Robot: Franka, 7 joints.
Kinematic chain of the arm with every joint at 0, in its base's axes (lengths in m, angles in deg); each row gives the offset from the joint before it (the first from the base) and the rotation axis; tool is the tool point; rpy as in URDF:
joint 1: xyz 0 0 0.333 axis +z
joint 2: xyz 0 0 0 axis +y
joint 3: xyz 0 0 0.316 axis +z
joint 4: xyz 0.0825 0 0 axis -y
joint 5: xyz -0.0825 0 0.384 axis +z
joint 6: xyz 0 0 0 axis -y
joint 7: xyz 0.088 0 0 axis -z
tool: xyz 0 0 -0.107 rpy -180 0 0
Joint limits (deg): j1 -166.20..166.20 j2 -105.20..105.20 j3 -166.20..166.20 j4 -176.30..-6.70 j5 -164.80..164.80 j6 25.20..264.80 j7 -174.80..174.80
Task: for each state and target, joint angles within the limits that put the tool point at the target. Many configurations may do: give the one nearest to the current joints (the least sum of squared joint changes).
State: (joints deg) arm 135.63 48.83 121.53 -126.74 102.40 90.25 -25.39
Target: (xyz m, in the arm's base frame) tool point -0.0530 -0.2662 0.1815
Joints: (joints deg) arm 130.23 6.28 110.84 -171.24 99.87 111.67 -25.39
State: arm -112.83 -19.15 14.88 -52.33 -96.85 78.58 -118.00
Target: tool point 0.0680 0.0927 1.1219
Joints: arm -114.73 -34.36 22.56 -44.82 -100.04 83.96 -118.00
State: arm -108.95 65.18 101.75 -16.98 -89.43 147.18 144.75
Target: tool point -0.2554 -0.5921 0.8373
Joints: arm -116.53 59.01 103.23 -6.70 -90.27 181.06 144.75
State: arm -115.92 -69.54 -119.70 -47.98 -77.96 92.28 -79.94
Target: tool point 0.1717 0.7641 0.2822
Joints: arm -123.02 -69.67 -122.67 -48.28 -77.37 87.75 -79.94
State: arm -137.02 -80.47 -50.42 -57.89 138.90 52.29 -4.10
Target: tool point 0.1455 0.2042 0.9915
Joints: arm -145.66 -54.12 -28.04 -73.98 127.20 43.67 -4.10
